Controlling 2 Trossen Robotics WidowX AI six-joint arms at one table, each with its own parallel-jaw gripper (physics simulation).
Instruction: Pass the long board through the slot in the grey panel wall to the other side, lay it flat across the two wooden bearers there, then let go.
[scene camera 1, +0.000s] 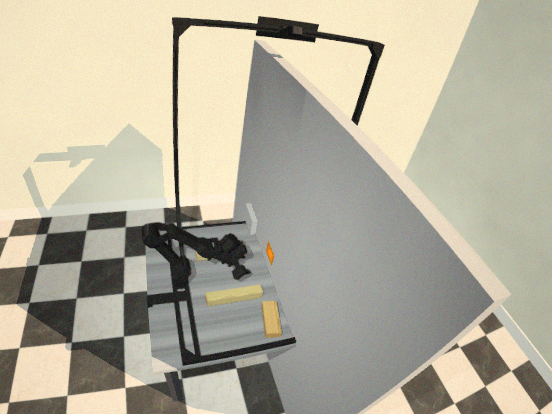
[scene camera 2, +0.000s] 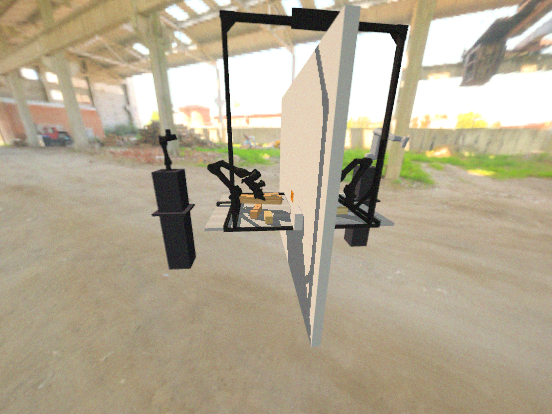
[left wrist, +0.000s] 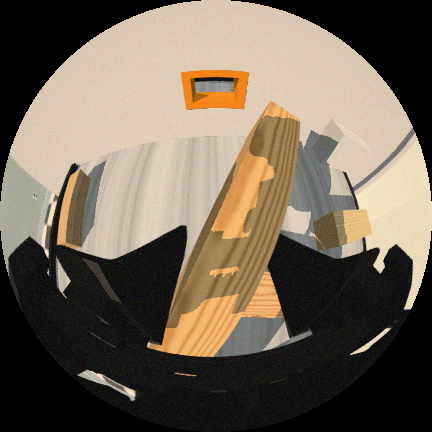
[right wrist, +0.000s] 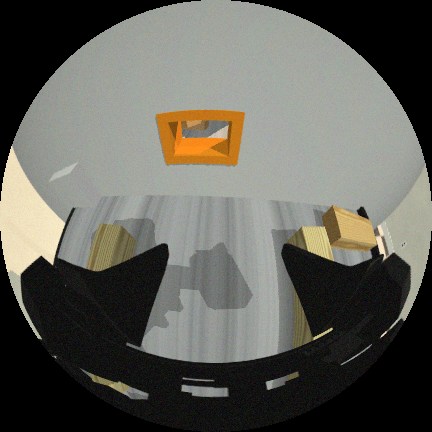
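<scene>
The long board is on the left arm's side of the grey panel wall. My left gripper is shut on it; the board runs slantwise between the fingers, its far end leaning right in the left wrist view. The orange-framed slot lies ahead, left of the board's far end there. My right gripper is open and empty across the wall, above the table between two pale bearers, one left, one right. The left bearer is partly hidden in scene camera 1.
A wooden block lies beyond the right bearer. On the board's side, blocks lie at left, at right and beneath the board. A pale bracket stands by the wall. A black frame surrounds the tables.
</scene>
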